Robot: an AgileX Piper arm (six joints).
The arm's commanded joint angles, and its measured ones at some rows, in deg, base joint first. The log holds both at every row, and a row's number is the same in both.
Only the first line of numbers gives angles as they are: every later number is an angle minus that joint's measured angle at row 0.
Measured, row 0:
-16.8 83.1 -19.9 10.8 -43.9 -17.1
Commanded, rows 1 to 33:
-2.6 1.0 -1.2 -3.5 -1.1 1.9
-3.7 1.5 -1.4 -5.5 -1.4 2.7
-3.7 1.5 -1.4 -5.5 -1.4 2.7
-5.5 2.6 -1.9 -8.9 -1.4 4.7
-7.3 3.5 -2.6 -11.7 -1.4 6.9
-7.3 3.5 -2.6 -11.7 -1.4 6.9
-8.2 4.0 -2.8 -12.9 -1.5 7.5
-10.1 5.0 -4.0 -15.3 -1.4 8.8
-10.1 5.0 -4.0 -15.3 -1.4 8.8
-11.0 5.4 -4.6 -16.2 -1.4 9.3
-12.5 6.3 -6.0 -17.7 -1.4 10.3
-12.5 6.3 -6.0 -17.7 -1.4 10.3
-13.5 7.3 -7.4 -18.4 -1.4 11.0
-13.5 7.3 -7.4 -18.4 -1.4 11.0
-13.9 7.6 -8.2 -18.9 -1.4 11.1
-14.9 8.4 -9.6 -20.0 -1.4 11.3
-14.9 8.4 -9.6 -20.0 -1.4 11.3
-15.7 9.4 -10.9 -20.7 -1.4 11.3
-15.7 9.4 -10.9 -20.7 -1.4 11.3
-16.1 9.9 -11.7 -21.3 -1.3 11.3
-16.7 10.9 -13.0 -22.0 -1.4 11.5
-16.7 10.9 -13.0 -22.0 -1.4 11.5
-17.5 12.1 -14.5 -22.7 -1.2 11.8
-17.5 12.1 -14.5 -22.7 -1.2 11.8
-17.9 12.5 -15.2 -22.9 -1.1 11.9
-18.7 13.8 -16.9 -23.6 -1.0 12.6
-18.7 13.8 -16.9 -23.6 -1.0 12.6
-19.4 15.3 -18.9 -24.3 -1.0 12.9
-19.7 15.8 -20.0 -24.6 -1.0 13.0
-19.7 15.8 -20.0 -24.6 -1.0 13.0
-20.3 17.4 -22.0 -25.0 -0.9 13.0
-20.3 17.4 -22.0 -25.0 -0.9 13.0
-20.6 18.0 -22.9 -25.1 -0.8 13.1
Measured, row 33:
-19.9 17.2 -21.4 -24.3 -0.3 12.7
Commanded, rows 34 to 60:
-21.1 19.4 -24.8 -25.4 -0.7 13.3
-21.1 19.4 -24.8 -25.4 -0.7 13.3
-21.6 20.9 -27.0 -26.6 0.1 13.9
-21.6 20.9 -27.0 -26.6 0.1 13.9
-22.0 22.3 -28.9 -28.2 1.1 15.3
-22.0 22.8 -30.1 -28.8 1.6 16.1
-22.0 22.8 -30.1 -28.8 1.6 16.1
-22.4 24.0 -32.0 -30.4 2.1 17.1
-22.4 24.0 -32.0 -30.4 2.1 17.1
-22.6 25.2 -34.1 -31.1 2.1 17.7
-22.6 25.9 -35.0 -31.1 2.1 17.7
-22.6 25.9 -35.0 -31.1 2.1 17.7
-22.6 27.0 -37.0 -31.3 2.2 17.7
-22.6 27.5 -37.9 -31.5 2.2 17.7
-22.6 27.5 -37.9 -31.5 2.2 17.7
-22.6 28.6 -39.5 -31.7 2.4 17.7
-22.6 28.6 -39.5 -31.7 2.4 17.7
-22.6 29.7 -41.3 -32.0 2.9 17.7
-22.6 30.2 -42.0 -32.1 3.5 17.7
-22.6 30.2 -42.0 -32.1 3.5 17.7
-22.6 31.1 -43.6 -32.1 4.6 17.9
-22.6 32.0 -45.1 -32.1 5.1 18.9
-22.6 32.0 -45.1 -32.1 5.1 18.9
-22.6 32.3 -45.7 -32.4 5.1 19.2
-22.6 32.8 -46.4 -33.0 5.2 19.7
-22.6 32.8 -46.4 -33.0 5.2 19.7
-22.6 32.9 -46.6 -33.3 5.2 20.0
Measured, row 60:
-24.0 32.2 -44.5 -29.1 8.1 19.1
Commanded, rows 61 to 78:
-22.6 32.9 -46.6 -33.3 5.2 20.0
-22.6 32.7 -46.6 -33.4 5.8 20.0
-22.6 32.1 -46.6 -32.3 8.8 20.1
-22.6 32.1 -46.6 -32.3 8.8 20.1
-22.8 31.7 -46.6 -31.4 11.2 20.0
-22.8 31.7 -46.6 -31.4 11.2 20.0
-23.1 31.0 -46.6 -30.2 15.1 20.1
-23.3 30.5 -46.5 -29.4 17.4 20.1
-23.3 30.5 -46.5 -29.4 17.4 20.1
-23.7 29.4 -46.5 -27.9 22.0 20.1
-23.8 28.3 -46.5 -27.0 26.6 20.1
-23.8 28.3 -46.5 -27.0 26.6 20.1
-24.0 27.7 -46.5 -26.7 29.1 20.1
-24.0 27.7 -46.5 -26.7 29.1 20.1
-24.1 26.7 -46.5 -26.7 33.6 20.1
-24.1 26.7 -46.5 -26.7 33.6 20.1
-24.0 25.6 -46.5 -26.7 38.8 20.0
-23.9 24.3 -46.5 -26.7 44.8 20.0
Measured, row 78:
-23.9 26.3 -46.0 -27.0 37.1 20.0
